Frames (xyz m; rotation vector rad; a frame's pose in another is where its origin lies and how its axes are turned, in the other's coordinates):
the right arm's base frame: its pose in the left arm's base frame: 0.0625 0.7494 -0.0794 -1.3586 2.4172 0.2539
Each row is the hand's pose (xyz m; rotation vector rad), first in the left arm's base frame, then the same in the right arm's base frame.
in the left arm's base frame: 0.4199 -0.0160 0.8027 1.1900 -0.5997 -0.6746
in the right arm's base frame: 0.0898 -0.7200 -0.9825 -1.7439 1.4655 -0.5364
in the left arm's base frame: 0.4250 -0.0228 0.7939 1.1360 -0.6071 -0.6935
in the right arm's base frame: 0.0961 -0.7277 -0.9755 -1.7733 1.4784 -0.4770
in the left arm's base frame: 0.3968 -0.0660 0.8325 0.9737 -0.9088 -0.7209
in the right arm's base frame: 0.1286 -0.7269 -1.0311 -1.6453 1.4167 -0.1378
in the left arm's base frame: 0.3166 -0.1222 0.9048 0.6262 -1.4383 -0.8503
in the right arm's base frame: 0.1829 -0.6892 -1.1333 -1.4218 1.1507 0.4428
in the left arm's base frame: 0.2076 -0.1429 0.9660 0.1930 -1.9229 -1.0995
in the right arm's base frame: 0.2272 -0.6082 -1.2201 -1.2119 0.7021 0.9598
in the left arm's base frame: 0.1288 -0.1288 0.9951 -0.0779 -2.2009 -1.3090
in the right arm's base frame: 0.2422 -0.5342 -1.2594 -1.0686 0.3424 1.1950
